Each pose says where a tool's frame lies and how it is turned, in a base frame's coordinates. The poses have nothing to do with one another.
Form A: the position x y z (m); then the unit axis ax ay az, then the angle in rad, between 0 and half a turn.
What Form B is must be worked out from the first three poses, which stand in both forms.
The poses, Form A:
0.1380 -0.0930 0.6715 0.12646 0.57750 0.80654 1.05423
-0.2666 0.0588 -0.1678 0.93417 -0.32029 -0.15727 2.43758
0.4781 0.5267 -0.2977 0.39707 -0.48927 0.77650 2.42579
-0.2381 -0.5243 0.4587 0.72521 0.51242 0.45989 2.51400
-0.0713 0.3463 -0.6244 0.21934 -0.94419 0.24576 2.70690
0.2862 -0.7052 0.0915 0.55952 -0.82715 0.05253 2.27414
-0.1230 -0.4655 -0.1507 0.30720 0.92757 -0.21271 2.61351
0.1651 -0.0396 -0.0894 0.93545 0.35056 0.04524 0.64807
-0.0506 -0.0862 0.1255 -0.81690 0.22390 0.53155 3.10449
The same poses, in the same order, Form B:
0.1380 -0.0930 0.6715 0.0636 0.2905 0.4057 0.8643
-0.2666 0.0588 -0.1678 0.8769 -0.3007 -0.1476 0.3448
0.4781 0.5267 -0.2977 0.3719 -0.4583 0.7273 0.3503
-0.2381 -0.5243 0.4587 0.6898 0.4874 0.4374 0.3087
-0.0713 0.3463 -0.6244 0.2142 -0.9220 0.2400 0.2156
0.2862 -0.7052 0.0915 0.5077 -0.7506 0.0477 0.4203
-0.1230 -0.4655 -0.1507 0.2966 0.8954 -0.2053 0.2610
0.1651 -0.0396 -0.0894 0.2978 0.1116 0.0144 0.9480
-0.0506 -0.0862 0.1255 -0.8168 0.2239 0.5315 0.0186

